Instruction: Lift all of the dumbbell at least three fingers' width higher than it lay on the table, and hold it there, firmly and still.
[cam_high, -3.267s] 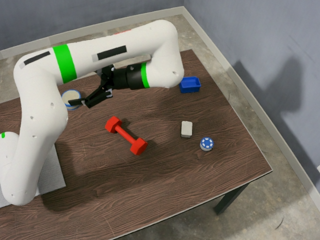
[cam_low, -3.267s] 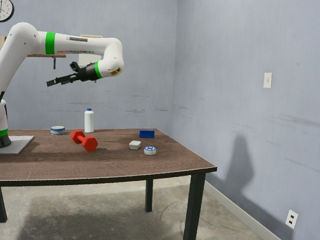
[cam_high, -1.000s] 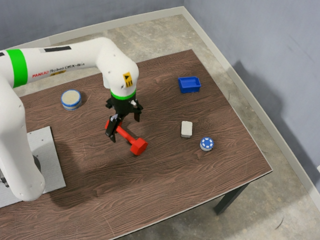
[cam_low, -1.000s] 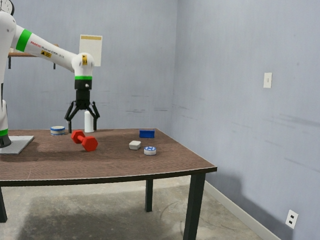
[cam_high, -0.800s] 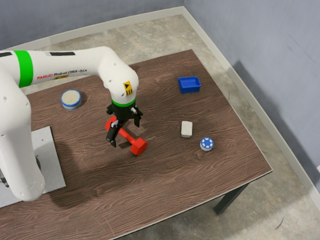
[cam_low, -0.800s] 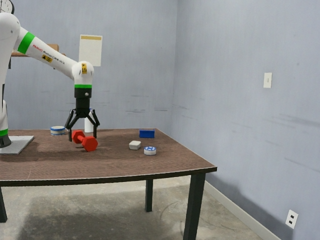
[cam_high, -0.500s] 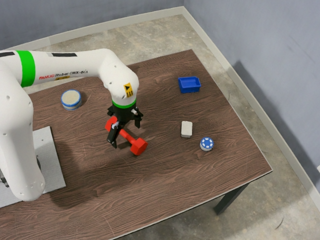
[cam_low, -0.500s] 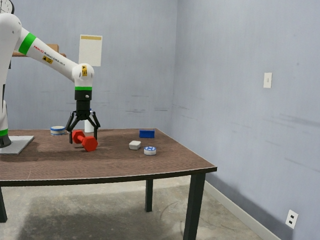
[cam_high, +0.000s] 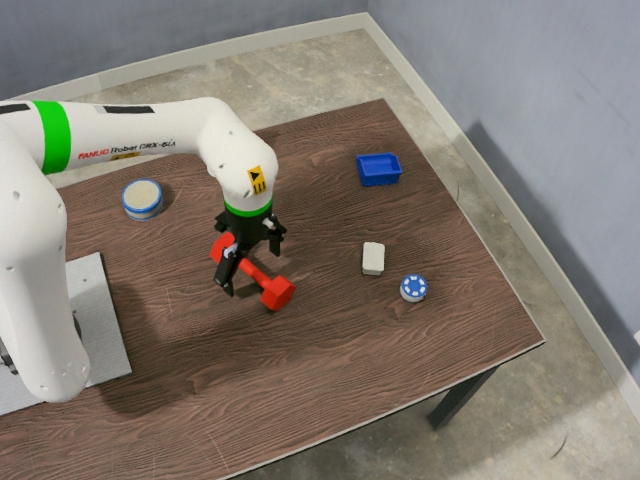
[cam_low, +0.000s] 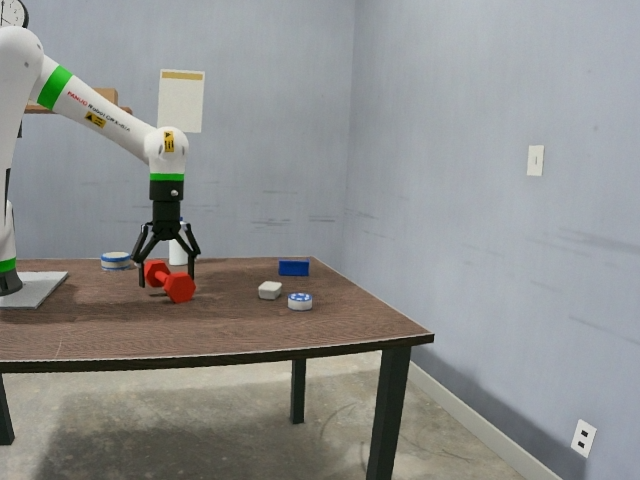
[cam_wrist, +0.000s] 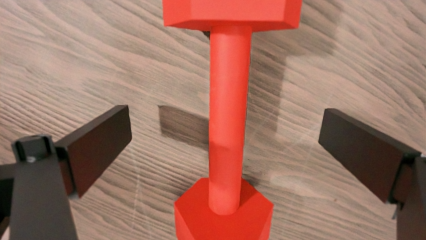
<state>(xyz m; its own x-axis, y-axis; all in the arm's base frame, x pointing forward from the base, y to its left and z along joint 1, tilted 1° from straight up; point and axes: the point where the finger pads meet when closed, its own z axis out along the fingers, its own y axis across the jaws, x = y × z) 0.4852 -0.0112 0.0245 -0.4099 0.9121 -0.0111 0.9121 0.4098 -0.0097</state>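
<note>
Right now the red dumbbell is right at my hand. From my hand the other things lie so: grey block: 280 mm ahead, 60 mm to the right, 20 mm below; white bottle: 340 mm to the left, 50 mm above, 30 mm ahead; blue bin: 420 mm ahead, 170 mm to the left, 10 mm below.
</note>
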